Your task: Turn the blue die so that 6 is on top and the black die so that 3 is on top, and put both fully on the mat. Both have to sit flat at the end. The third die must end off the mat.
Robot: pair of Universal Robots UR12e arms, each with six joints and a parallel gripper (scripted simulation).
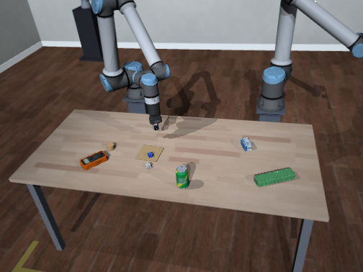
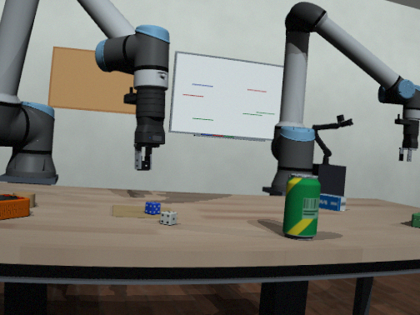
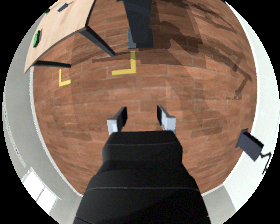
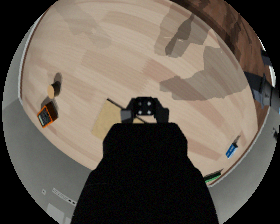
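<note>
My right hand is 10 mm above the black die. Also, from my right hand: white die (270 mm ahead, 40 mm to the left, 100 mm below); then blue die (170 mm ahead, 10 mm to the left, 90 mm below); then tan mat (140 mm ahead, 110 mm below).
</note>
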